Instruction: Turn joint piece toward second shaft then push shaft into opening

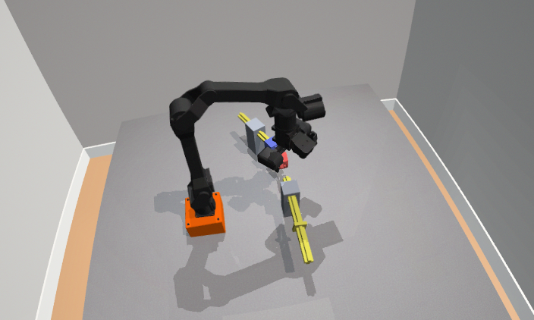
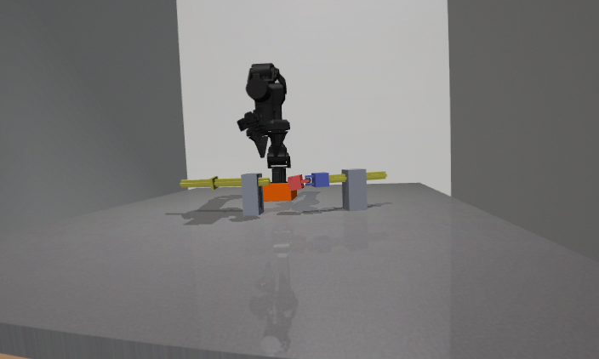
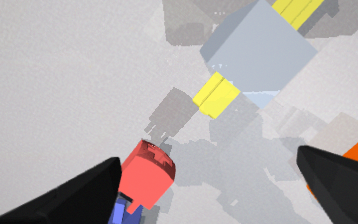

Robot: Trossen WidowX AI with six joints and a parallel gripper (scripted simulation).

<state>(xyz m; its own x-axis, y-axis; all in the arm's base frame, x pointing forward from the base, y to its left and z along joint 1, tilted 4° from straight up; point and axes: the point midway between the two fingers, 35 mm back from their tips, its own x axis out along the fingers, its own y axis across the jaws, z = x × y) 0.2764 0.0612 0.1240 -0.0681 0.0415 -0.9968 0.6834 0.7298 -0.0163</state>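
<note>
Now: the red square joint piece 80 mm to the left of my gripper tip, 80 mm below it and 10 mm behind it.
</note>
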